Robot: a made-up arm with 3 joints.
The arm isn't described. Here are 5 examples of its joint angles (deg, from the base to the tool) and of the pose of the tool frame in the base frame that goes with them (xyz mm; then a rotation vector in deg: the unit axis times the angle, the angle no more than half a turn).
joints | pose
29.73 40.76 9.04 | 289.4 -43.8 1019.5 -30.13 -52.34 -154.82
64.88 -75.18 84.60 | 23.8 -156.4 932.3 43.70 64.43 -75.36
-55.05 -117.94 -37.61 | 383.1 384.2 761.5 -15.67 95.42 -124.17
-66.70 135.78 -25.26 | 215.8 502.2 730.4 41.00 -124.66 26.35
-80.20 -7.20 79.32 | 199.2 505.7 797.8 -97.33 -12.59 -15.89
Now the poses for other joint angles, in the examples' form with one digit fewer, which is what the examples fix.
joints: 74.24 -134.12 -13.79
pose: 25 -209 859 -130.7 -92.3 44.4
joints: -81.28 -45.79 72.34
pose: 217 504 784 -89.2 27.7 -7.8
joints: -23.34 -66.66 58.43
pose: 392 217 920 -32.1 66.2 -56.6
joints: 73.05 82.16 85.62
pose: 42 -124 939 90.1 -47.8 111.3
